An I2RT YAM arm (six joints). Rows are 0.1 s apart.
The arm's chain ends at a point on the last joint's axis. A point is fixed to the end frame.
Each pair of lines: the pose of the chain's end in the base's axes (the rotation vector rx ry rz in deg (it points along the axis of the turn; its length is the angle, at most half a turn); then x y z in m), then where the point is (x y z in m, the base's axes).
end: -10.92 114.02 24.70 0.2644 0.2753 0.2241
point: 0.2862 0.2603 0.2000
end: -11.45 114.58 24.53 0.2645 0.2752 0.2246
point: 0.2862 0.2601 0.2005
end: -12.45 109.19 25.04 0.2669 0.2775 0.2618
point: 0.2909 0.2631 0.2395
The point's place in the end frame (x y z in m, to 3 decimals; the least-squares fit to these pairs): 0.011 -0.026 0.022
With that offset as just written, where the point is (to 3 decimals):
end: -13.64 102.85 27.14 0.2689 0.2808 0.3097
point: 0.295 0.268 0.289
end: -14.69 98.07 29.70 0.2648 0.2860 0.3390
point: 0.293 0.275 0.320
